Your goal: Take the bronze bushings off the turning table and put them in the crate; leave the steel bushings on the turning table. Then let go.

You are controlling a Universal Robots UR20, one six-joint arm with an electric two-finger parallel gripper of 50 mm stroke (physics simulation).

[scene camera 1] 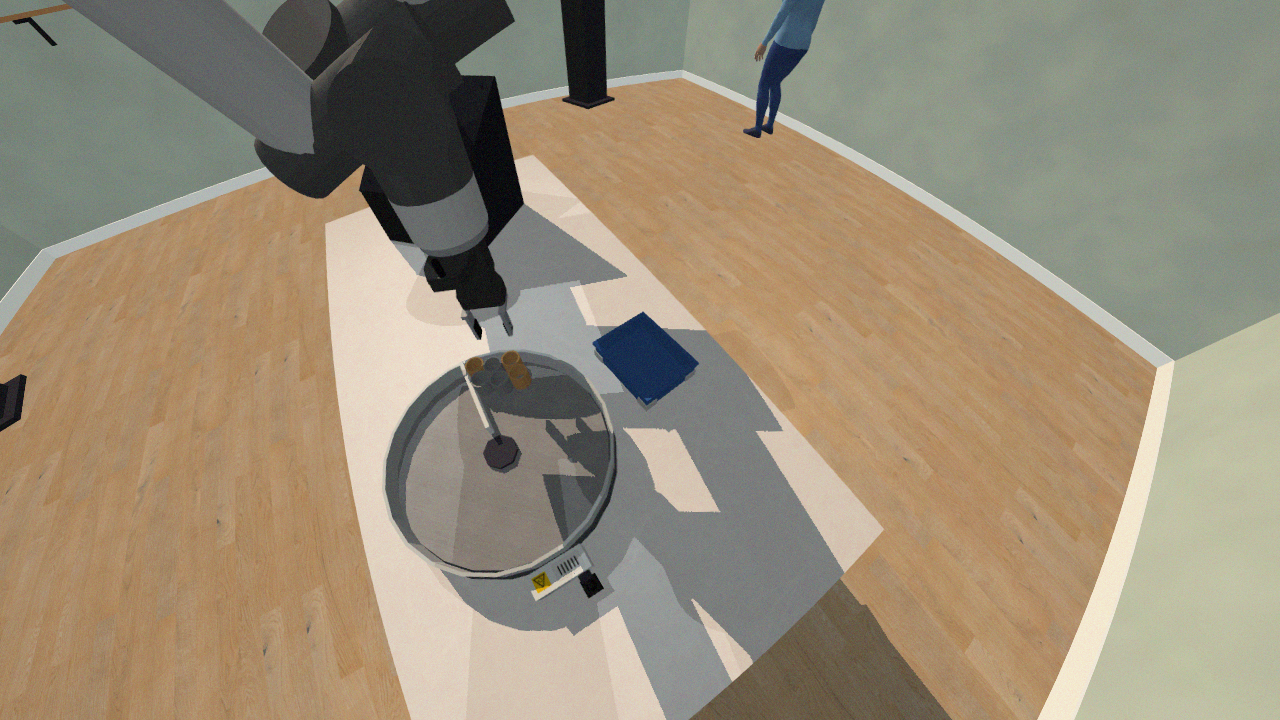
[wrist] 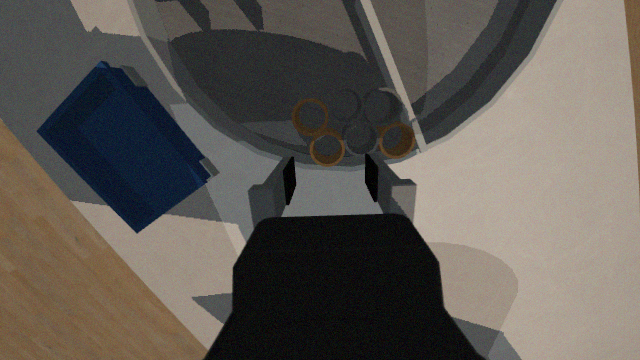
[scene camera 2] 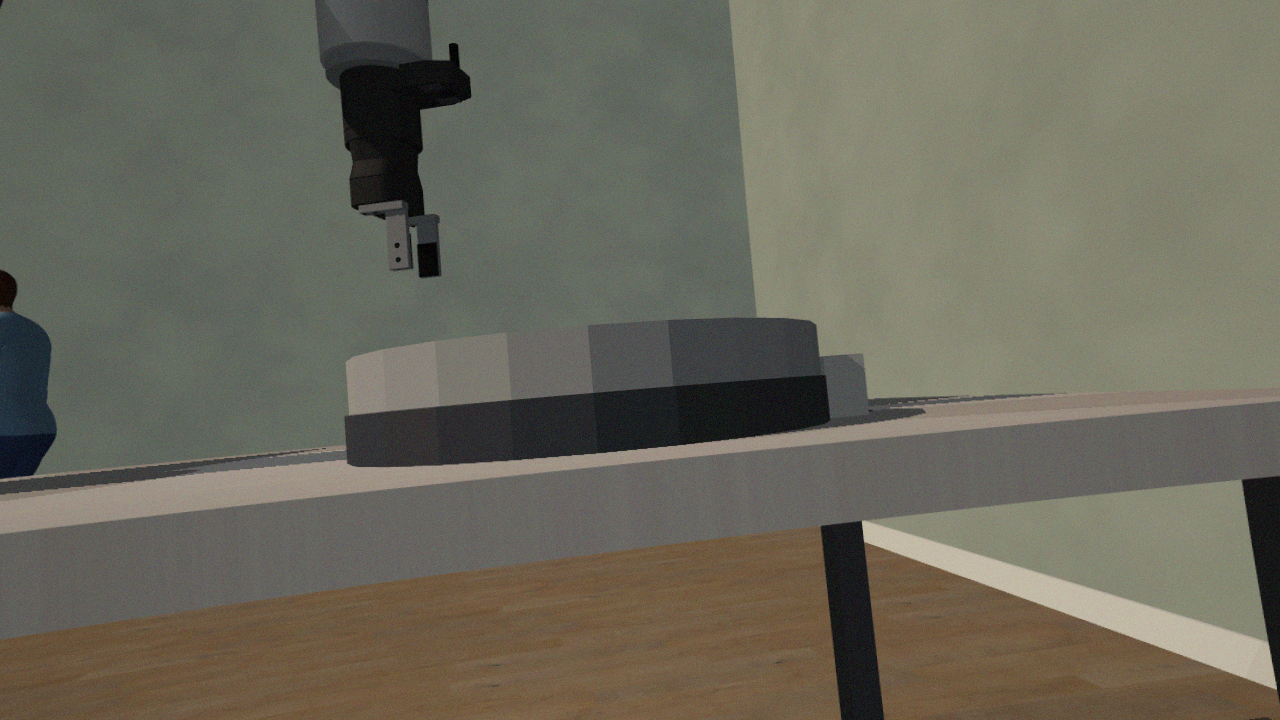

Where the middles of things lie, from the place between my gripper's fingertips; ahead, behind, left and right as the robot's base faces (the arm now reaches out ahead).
The blue crate [scene camera 1: 649,363] is 18 cm ahead of my hand, 22 cm to the left of it and 15 cm below it.
